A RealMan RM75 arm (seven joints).
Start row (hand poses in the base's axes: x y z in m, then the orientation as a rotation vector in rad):
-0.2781, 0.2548, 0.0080, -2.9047, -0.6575, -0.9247
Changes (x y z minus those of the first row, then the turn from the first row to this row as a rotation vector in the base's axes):
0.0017, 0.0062, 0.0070, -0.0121, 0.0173, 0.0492
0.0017, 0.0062, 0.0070, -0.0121, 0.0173, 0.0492
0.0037, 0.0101, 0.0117, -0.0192, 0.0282, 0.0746
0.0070, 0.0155, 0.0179, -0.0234, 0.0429, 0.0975
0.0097, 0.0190, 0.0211, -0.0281, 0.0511, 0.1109
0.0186, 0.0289, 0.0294, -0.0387, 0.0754, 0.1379
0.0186, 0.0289, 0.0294, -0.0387, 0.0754, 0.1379
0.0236, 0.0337, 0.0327, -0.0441, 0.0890, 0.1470
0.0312, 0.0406, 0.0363, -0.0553, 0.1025, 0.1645
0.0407, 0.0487, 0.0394, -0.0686, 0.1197, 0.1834
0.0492, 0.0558, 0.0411, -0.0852, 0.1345, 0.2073
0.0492, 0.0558, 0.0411, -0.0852, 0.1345, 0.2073
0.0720, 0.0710, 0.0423, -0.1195, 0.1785, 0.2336
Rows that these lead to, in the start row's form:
-0.2764, 0.2610, 0.0150, -2.8894, -0.7324, -0.8924
-0.2764, 0.2610, 0.0150, -2.8894, -0.7324, -0.8924
-0.2744, 0.2649, 0.0197, -2.8819, -0.7712, -0.8725
-0.2711, 0.2703, 0.0259, -2.8740, -0.8040, -0.8473
-0.2684, 0.2738, 0.0291, -2.8709, -0.8247, -0.8329
-0.2595, 0.2837, 0.0374, -2.8668, -0.8663, -0.7920
-0.2595, 0.2837, 0.0374, -2.8668, -0.8663, -0.7920
-0.2545, 0.2885, 0.0407, -2.8678, -0.8810, -0.7697
-0.2469, 0.2954, 0.0443, -2.8674, -0.9110, -0.7459
-0.2374, 0.3035, 0.0474, -2.8679, -0.9438, -0.7158
-0.2289, 0.3106, 0.0491, -2.8663, -0.9858, -0.6881
-0.2289, 0.3106, 0.0491, -2.8663, -0.9858, -0.6881
-0.2061, 0.3258, 0.0503, -2.8803, -1.0404, -0.6125

